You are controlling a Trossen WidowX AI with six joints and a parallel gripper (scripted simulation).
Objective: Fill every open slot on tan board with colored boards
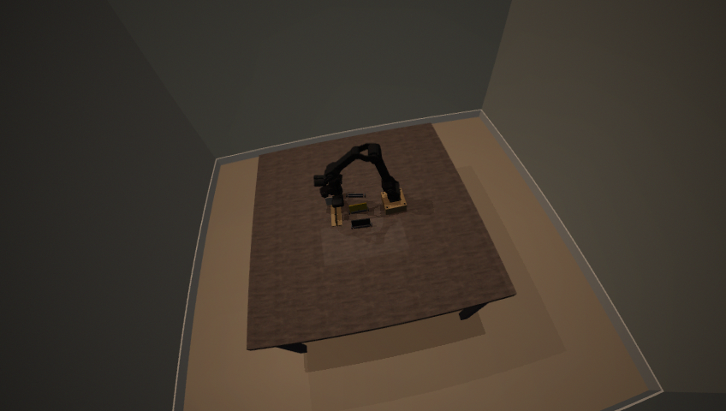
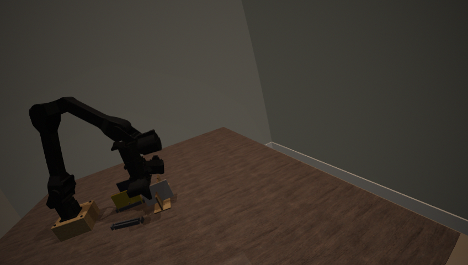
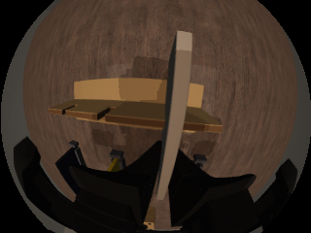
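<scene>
My gripper tip is now 3 cm short of the tan board, 5 cm to the right of it and 1 cm above it. Round my gripper tip: yellow board: 10 cm behind, 7 cm to the left, 1 cm below; then dark board: 10 cm behind, 17 cm to the left, 1 cm below.
</scene>
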